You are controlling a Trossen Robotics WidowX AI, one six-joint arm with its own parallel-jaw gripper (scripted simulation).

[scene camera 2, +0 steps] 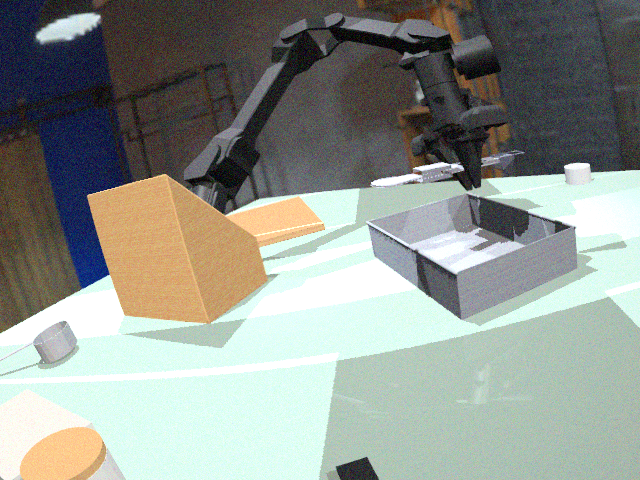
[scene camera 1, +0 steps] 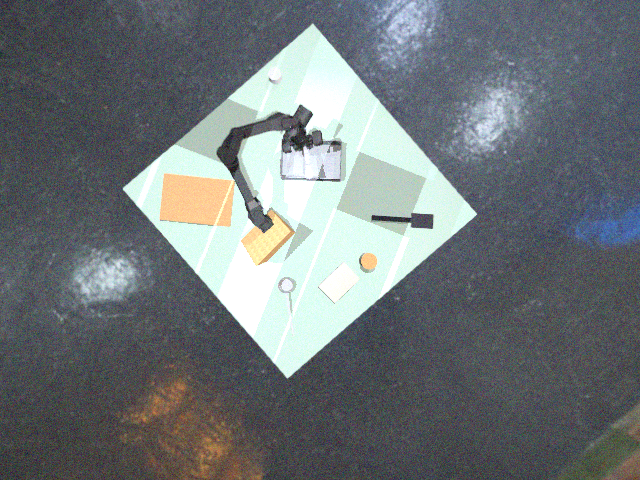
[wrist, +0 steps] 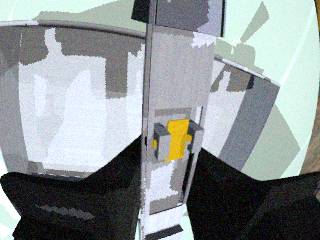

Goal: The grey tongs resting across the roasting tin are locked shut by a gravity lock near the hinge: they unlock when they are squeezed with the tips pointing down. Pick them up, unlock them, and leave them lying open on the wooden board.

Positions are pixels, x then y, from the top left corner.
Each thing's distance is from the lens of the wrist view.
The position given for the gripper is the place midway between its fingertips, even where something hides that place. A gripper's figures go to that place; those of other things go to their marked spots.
gripper [wrist: 161, 141]: 0.10 m
yellow lock piece [wrist: 178, 128]: 0.06 m
